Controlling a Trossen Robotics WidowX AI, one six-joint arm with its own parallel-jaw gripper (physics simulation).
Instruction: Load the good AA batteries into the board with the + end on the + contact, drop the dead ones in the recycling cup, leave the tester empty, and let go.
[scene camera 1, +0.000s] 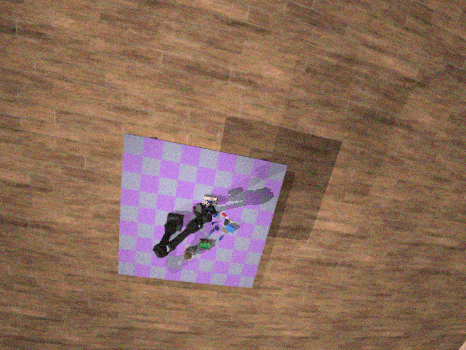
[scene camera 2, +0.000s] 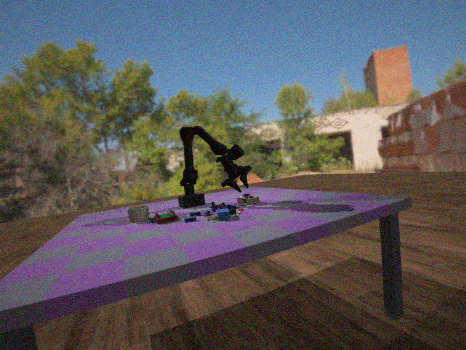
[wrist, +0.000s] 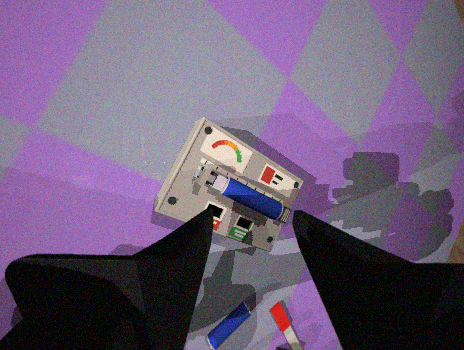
Note:
In view: the gripper (wrist: 253, 216) and a battery tester (wrist: 210, 154).

